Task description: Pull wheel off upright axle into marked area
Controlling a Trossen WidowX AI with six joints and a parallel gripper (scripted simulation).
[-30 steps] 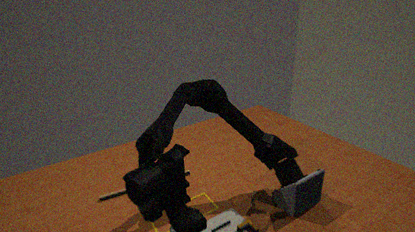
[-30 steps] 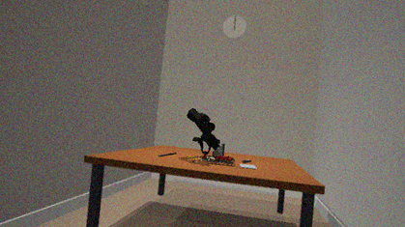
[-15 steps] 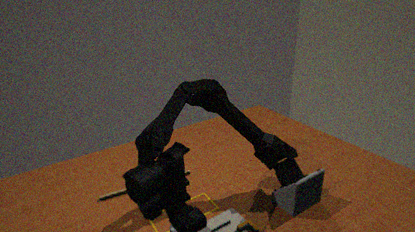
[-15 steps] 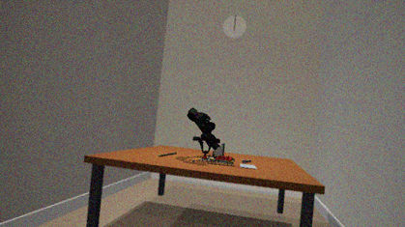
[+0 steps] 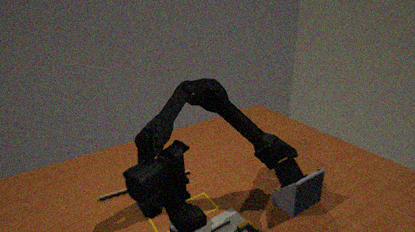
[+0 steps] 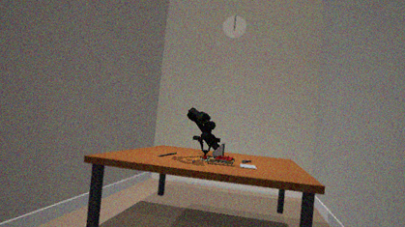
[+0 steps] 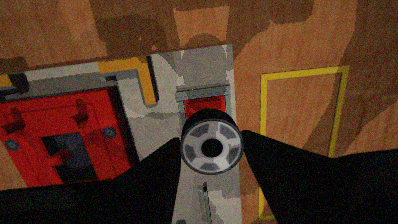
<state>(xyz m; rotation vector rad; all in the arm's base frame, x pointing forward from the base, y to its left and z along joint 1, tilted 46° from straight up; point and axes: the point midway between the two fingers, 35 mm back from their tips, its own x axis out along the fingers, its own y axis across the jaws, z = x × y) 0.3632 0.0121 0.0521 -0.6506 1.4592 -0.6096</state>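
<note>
The grey base plate is 6 cm behind my gripper tip, 10 cm to the left of it and 5 cm below it. The rest, counted from my gripper tip: thin rod: 2 cm behind, 28 cm to the right, 6 cm below; then wheel: right at my gripper tip.
</note>
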